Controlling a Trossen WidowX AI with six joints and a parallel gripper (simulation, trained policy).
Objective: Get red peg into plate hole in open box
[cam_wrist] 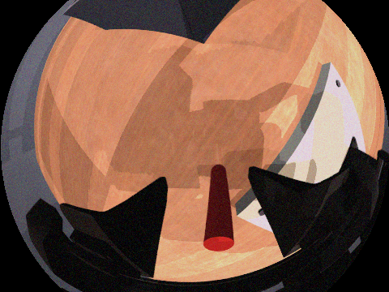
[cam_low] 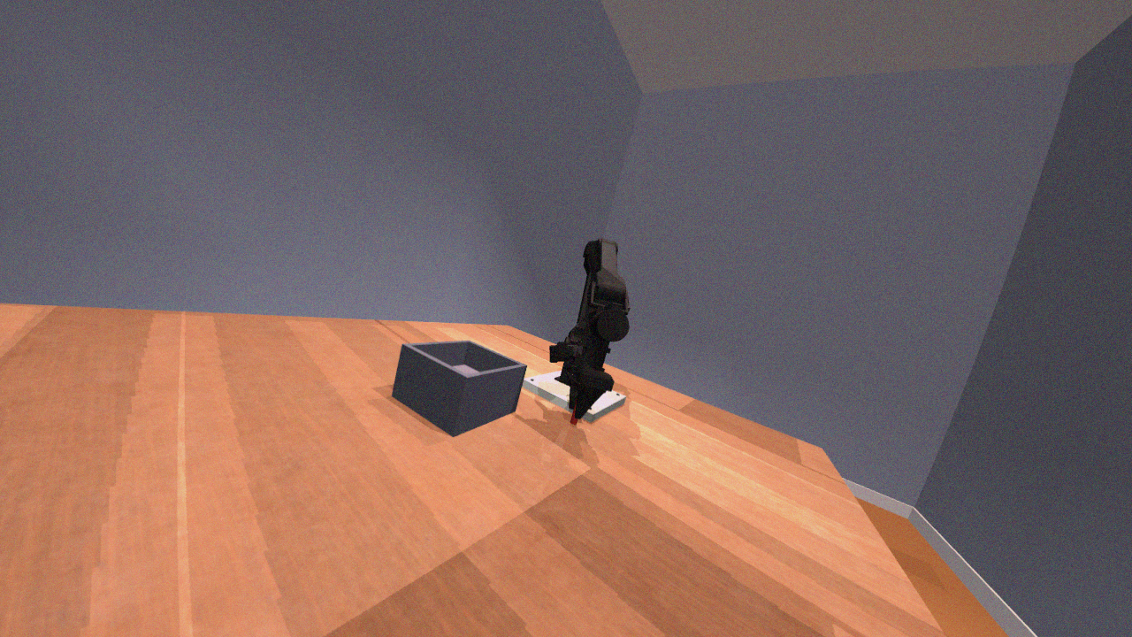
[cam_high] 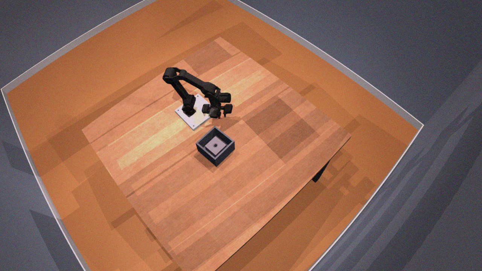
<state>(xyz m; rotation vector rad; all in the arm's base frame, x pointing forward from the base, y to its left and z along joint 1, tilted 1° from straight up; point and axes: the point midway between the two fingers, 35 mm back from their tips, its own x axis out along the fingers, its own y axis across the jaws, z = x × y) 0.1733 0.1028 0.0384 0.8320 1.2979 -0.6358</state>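
My gripper tip is 180 mm to the left of the light grey plate, 140 mm short of it and 20 mm below it. Also, from my gripper tip: dark box (180 mm to the right, 140 mm ahead); then red peg (20 mm above, 10 mm behind).
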